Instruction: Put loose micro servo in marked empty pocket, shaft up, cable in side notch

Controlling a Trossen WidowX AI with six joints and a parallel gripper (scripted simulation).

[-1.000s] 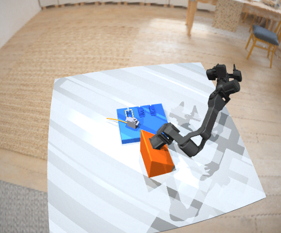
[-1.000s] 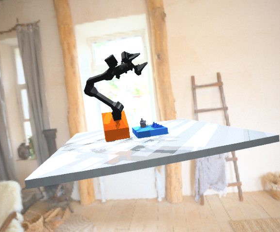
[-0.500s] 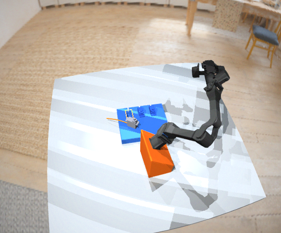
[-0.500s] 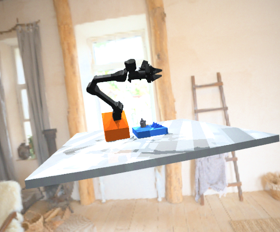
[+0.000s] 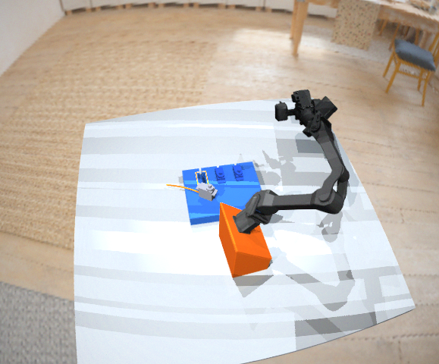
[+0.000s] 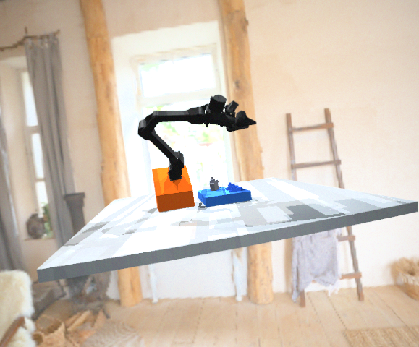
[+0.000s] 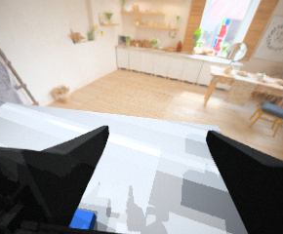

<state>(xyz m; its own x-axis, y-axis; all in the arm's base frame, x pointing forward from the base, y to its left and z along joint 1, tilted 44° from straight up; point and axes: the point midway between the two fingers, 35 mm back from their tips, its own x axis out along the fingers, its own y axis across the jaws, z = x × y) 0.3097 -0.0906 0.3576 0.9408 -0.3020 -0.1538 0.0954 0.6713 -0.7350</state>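
Right now my gripper tip is 12 cm past the deck, 30 cm to the right of it and 35 cm above it.
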